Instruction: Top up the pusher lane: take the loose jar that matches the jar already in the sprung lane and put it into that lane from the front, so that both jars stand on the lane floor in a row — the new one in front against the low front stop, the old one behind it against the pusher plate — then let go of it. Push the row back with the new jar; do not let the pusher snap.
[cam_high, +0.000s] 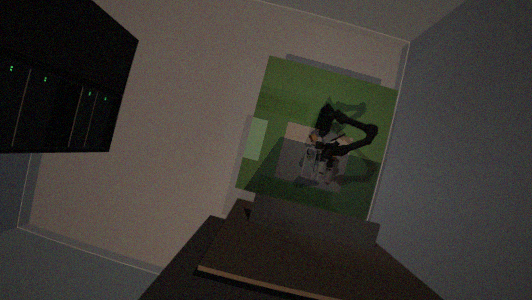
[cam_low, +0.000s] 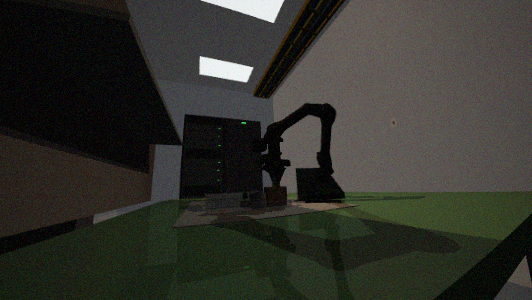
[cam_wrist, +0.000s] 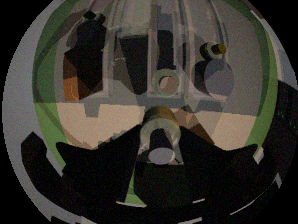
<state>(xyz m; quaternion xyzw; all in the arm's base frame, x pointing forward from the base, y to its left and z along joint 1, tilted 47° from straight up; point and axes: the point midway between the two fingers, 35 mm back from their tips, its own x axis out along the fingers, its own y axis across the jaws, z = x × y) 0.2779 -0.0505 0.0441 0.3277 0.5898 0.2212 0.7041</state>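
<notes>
Right now the tan mat is 100 mm ahead of my gripper tip, 80 mm below it and 40 mm to the right of it. Also, from my gripper tip: lane rack 190 mm ahead, 60 mm below.
</notes>
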